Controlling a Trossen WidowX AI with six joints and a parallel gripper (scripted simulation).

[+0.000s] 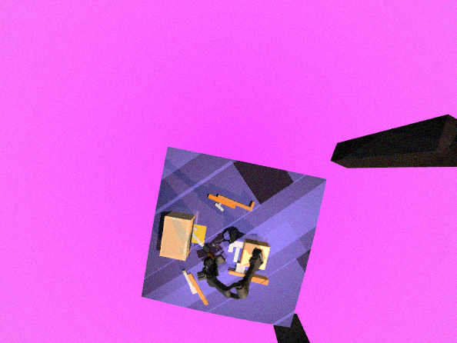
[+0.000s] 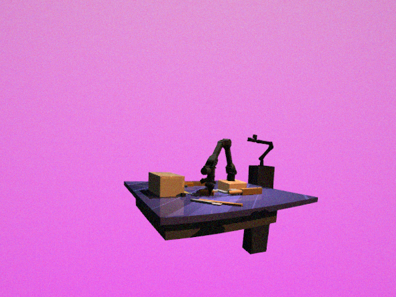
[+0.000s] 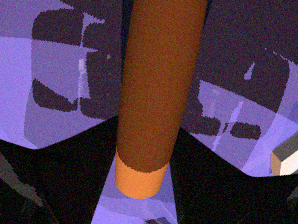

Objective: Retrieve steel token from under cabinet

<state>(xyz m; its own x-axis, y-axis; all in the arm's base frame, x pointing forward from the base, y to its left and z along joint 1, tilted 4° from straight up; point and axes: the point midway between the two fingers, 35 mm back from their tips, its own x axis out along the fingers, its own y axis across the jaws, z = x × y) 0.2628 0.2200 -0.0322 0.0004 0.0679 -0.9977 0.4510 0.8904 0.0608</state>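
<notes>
Right now my gripper tip is 7 cm past the grey bar and 19 cm to the left of it. From my gripper tip the other things lie so: orange stick 3 cm ahead, 30 cm to the left; small white piece 13 cm ahead, 41 cm to the right; orange block 28 cm behind, 2 cm to the left, 2 cm above.
</notes>
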